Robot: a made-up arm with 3 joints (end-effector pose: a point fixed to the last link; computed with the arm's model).
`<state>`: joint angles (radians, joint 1 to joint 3).
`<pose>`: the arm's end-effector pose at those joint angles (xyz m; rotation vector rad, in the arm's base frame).
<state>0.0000 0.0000 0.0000</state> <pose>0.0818 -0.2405 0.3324 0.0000 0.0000 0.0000</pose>
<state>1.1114 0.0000 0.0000</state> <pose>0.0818 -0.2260 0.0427 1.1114 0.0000 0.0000</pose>
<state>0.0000 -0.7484 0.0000</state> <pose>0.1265 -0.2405 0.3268 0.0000 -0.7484 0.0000</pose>
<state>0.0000 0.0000 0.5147</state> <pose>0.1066 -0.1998 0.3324 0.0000 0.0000 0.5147</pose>
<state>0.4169 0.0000 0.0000</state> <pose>0.0818 -0.2738 0.2236 0.4169 0.0000 0.0000</pose>
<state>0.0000 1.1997 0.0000</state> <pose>0.0501 -0.2405 0.3943 0.0000 1.1997 0.0000</pose>
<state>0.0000 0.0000 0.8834</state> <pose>0.1102 -0.1656 0.3324 0.0000 0.0000 0.8834</pose>
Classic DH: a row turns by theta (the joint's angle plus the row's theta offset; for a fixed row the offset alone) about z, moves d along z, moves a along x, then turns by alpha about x. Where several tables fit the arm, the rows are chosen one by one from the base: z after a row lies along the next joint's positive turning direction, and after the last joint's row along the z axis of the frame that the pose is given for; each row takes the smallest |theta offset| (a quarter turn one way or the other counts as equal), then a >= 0, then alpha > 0; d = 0 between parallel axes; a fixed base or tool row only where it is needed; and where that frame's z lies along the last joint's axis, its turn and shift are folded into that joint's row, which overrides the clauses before.
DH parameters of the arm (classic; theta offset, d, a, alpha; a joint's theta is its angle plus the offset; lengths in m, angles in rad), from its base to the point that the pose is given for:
base (fixed): 1.5708 0.1992 0 1.5708
joint 1: 1.5708 0.1112 0.1873 1.5708
joint 2: -1.5708 -0.173 0.0944 -1.5708
joint 3: -0.8043 0 -0.0937 0
tool (fixed): -2.3373 -0.0541 0 0

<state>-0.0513 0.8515 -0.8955</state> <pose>0.0004 -0.2537 0.4443 -0.4261 0.7720 -0.8609</pose>
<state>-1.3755 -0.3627 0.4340</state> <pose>0.1238 0.0915 0.4282 -1.4155 -0.0037 0.6094</pose>
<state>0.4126 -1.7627 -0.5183</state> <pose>0.1779 -0.2928 0.2102 0.7526 -1.6411 -0.7358</pose>
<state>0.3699 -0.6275 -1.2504</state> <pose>0.0313 -0.2612 0.1649 0.7047 -0.3168 -1.3088</pose>
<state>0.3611 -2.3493 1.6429</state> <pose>0.1720 -0.1683 0.3523 -1.5763 -1.7083 0.4215</pose>
